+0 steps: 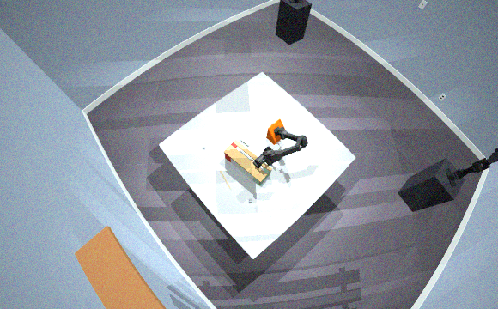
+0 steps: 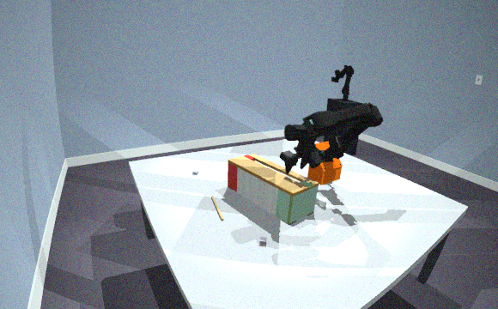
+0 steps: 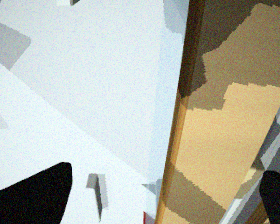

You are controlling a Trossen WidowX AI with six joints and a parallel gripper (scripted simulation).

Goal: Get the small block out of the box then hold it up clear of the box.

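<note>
Now: gripper tip 50 mm short of the tan block, 40 mm above it and 30 mm to the left of it. Also, from my gripper tip: thin wooden stick 300 mm ahead, 130 mm below, 60 mm to the right; box 70 mm below, 60 mm to the right, 50 mm ahead.
</note>
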